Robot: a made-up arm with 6 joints.
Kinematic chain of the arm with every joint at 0, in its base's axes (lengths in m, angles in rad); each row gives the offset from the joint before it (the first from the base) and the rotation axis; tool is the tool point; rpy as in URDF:
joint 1: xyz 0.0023 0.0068 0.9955 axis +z
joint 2: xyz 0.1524 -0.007 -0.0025 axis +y
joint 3: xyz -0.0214 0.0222 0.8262 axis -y
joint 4: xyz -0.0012 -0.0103 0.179 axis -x
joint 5: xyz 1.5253 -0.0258 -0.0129 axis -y
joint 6: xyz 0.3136 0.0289 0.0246 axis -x
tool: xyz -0.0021 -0.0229 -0.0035 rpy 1.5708 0 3.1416
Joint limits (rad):
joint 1: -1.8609..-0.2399
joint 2: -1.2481..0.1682
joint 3: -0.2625..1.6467
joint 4: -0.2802..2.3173
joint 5: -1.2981..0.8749
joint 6: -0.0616..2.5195
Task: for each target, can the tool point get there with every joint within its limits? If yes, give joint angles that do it. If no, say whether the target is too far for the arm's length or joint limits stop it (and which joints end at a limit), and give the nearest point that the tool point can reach.
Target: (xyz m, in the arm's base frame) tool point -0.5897 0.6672 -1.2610
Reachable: no: joint limits stop it (at a limit: joint 2, joint 3, joint 4, joint 5, joint 6) | nearest point -1.5484 1.7367 1.2421 | short by 2.886 m
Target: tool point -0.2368 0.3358 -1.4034
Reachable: no: joint limits stop it (at a limit: joint 1, joint 2, joint 3, joint 5, joint 6) | nearest point -0.5069 -1.6098 1.0158 | short by 3.116 m
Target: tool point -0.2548 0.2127 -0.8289
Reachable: no: joint limits stop it (at a limit: joint 1, joint 2, joint 3, joint 5, joint 6) | nearest point -0.5110 -1.6087 1.0162 | short by 2.605 m
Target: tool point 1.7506 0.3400 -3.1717
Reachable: no: too far | nearest point 1.6902 -0.3471 1.0148 | short by 4.243 m
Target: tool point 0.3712 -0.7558 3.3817
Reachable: yes | joints -0.8838 -0.1446 0.8854 1.2683 -0.8408 1.6184
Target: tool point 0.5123 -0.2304 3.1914
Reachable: yes | joints -0.4928 -0.6967 0.2035 0.5622 0.0849 1.3569
